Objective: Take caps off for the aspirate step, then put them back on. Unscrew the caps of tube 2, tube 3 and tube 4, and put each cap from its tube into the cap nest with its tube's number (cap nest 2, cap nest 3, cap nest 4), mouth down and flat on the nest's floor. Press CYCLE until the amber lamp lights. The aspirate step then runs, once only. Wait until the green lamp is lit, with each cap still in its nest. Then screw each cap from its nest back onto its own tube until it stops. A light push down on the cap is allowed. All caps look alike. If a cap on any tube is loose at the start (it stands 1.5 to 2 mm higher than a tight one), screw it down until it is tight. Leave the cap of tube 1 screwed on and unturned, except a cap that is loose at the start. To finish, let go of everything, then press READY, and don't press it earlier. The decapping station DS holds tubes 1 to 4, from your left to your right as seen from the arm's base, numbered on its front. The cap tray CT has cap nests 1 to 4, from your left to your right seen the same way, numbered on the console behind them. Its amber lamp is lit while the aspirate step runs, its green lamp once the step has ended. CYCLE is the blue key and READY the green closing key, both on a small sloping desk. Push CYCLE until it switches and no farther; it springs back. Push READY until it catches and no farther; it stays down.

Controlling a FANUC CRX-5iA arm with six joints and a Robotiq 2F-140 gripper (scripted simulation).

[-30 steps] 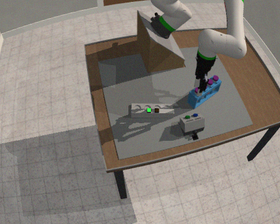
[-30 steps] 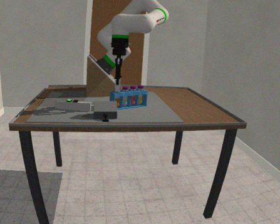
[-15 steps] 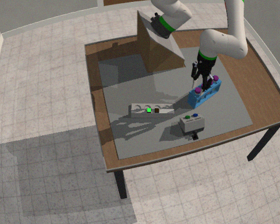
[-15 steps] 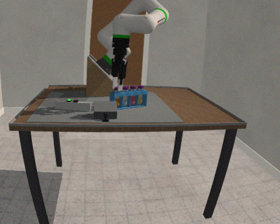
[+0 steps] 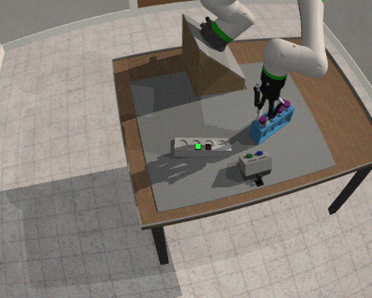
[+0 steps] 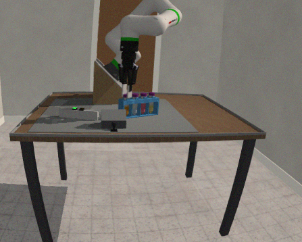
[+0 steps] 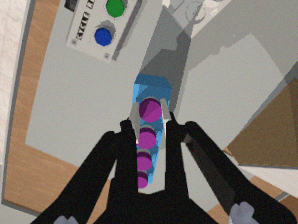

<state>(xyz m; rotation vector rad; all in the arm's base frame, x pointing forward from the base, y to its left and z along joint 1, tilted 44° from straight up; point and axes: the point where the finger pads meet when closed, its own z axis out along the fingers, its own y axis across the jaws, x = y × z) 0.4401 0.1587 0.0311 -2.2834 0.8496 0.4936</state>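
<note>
Right now the green key is 13 cm ahead of my hand, 8 cm to the right of it and 7 cm below it. The rest, counted from my hand: sloping key desk: 14 cm ahead, 9 cm below, 5 cm to the right; then blue key: 12 cm ahead, 7 cm below, 3 cm to the right.
</note>
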